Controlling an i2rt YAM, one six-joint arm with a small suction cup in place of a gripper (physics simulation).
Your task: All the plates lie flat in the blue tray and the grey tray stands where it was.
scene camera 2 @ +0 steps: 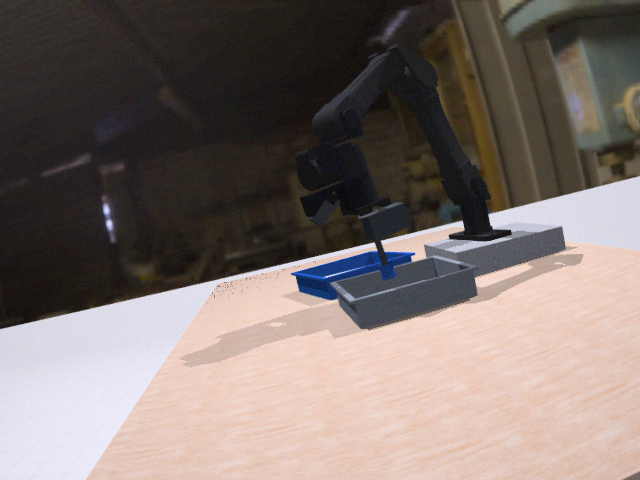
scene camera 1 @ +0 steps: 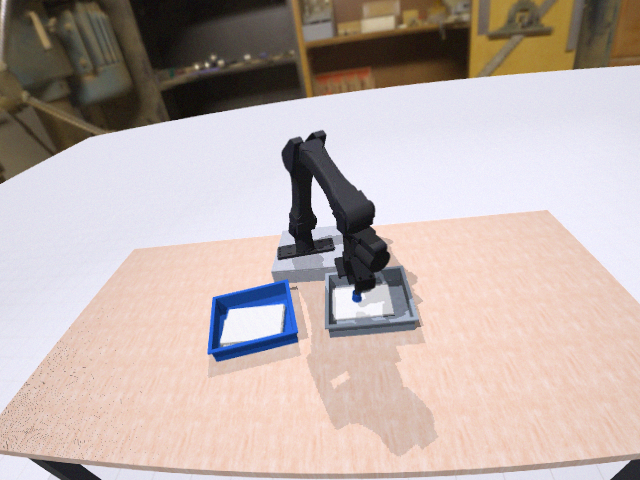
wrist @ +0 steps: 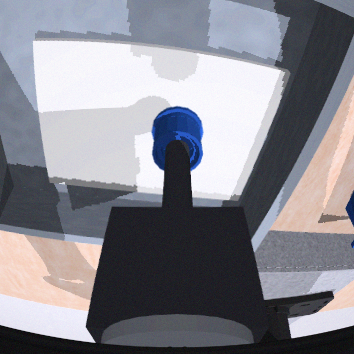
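Where they show: hand, tool point: (scene camera 2: 389,276) (scene camera 1: 356,298) (wrist: 176,129); arm's base, link origin: (scene camera 2: 479,236) (scene camera 1: 305,249).
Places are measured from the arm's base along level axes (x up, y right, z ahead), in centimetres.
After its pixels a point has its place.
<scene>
A grey tray (scene camera 1: 371,324) @(x -0.6, y -15.2, z 37.9 cm) (scene camera 2: 413,302) @(x -3.5, y -27.7, z 29.0 cm) (wrist: 298,105) @(x -3.1, y -4.9, z 28.4 cm) stands right of a blue tray (scene camera 1: 252,344) @(x -2.1, y 16.9, z 36.7 cm) (scene camera 2: 315,285) @(x -2.7, y 13.2, z 36.5 cm). A white plate (scene camera 1: 379,306) @(x -4.5, y -19.4, z 28.5 cm) (wrist: 88,81) @(x -4.5, y -19.1, z 28.7 cm) lies flat in the grey tray. Another white plate (scene camera 1: 254,323) @(x -3.2, y 17.3, z 28.1 cm) lies flat in the blue tray. My suction cup (scene camera 1: 355,296) (scene camera 2: 388,271) (wrist: 177,135) is down inside the grey tray, over the middle of its plate and very close to it. I cannot tell whether it touches the plate. Nothing hangs from the cup. In scene camera 2 the tray walls hide both plates.
The arm's grey base block (scene camera 1: 305,266) @(x 0.2, y 0.6, z 9.8 cm) (scene camera 2: 496,248) @(x -1.1, y -14.6, z 4.1 cm) stands just behind the two trays. Both trays rest on a wooden board (scene camera 1: 465,335) @(x -5.5, y -38.8, z 43.3 cm) (scene camera 2: 413,387) @(x -5.5, y -59.2, z 42.1 cm) on a white table (scene camera 1: 154,180). A corner of the blue tray shows at the wrist view's right edge (wrist: 351,211) @(x -4.1, y 7.3, z 15.6 cm).
</scene>
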